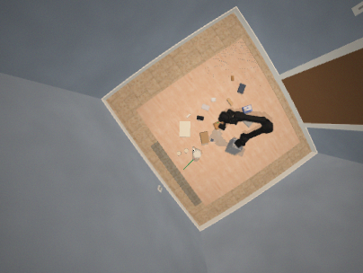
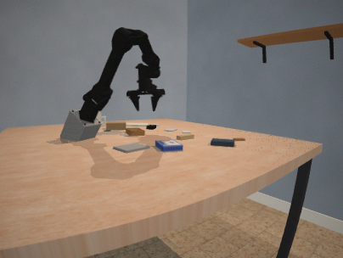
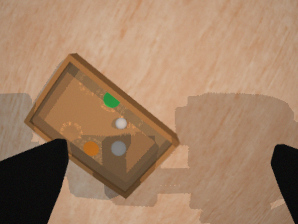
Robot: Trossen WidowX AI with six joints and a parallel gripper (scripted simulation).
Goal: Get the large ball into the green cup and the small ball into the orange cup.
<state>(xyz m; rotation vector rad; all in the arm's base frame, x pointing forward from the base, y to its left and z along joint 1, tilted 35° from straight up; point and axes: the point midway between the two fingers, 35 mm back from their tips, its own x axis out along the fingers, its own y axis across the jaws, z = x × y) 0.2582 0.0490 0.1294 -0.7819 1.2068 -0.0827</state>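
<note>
My gripper is now 14 cm above the wooden puzzle, 4 cm to the right of it and 4 cm past it. The rest, counted from my hand: dark blue block (37 cm to the right, 14 cm below, 11 cm ahead); grey plate (22 cm to the right, 21 cm behind, 14 cm below); cream sheet (34 cm to the left, 15 cm ahead, 14 cm below).
</note>
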